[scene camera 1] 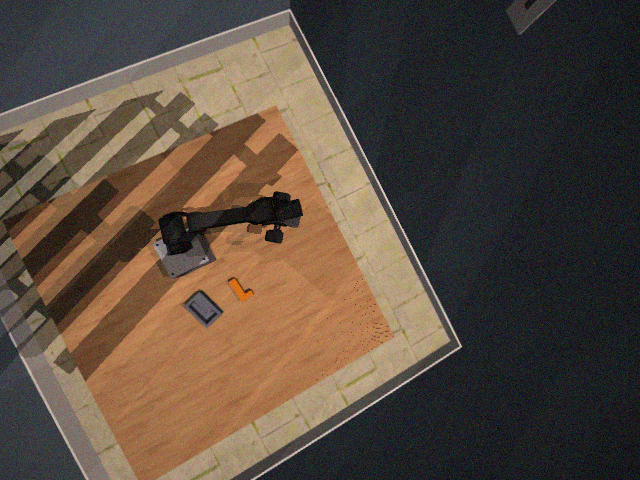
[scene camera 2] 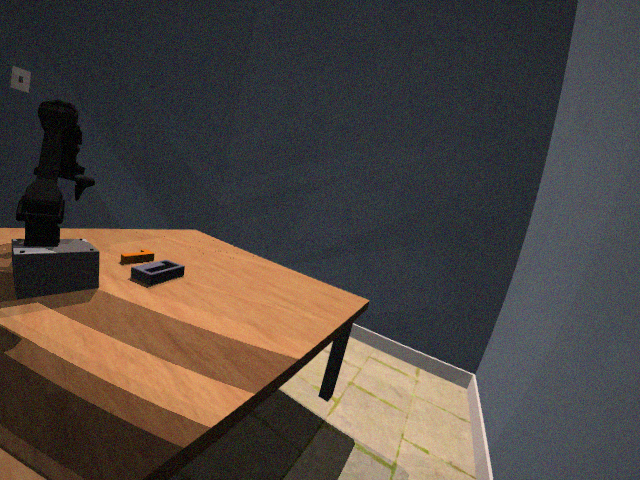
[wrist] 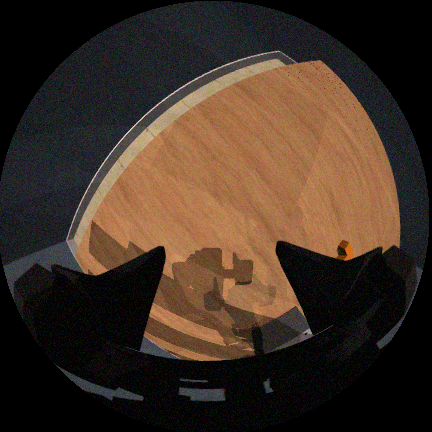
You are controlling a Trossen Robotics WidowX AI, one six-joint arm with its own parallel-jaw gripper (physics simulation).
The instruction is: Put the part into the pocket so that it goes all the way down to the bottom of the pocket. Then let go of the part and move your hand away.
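Where they show: gripper, fingertip midpoint: (scene camera 2: pixel 64 197) (wrist: pixel 221 249); arm's base at its link origin: (scene camera 1: pixel 182 244) (scene camera 2: pixel 41 243).
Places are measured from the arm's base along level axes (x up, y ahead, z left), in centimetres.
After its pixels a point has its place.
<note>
The orange L-shaped part (scene camera 1: pixel 239 289) {z 11.3, x -7.4, y 27.5 cm} (scene camera 2: pixel 136 256) {z 9.0, x -8.0, y 26.5 cm} (wrist: pixel 346 250) {z 14.2, x -7.5, y 30.7 cm} lies on the table beside the pocket block, apart from it. In the wrist view a finger hides some of it. The dark grey block with the pocket (scene camera 1: pixel 189 306) {z -11.2, x -7.8, y 25.0 cm} (scene camera 2: pixel 143 279) {z -10.2, x -9.3, y 22.8 cm} sits on the table; its pocket opens upward and holds no orange part. The block does not show in the wrist view. My gripper (wrist: pixel 221 249) {z 41.8, x 7.5, y 8.4 cm} is open and empty. It hangs high above the table, away from the part and the block, on the far side of the part from the block in scene camera 1.
The arm's grey base (scene camera 1: pixel 188 263) {z -1.0, x -0.1, y 8.4 cm} (scene camera 2: pixel 56 268) {z -10.0, x -3.6, y 2.4 cm} stands on the wooden table (scene camera 1: pixel 206 392) {z -21.3, x -10.5, y 63.6 cm} (scene camera 2: pixel 248 310) {z -40.2, x -10.5, y 40.7 cm} (wrist: pixel 240 150) {z 50.2, x -10.5, y 19.5 cm}, close to the block and the part. Broad shadows cross the table. The table's edge and one leg (scene camera 2: pixel 336 361) show in scene camera 2.
</note>
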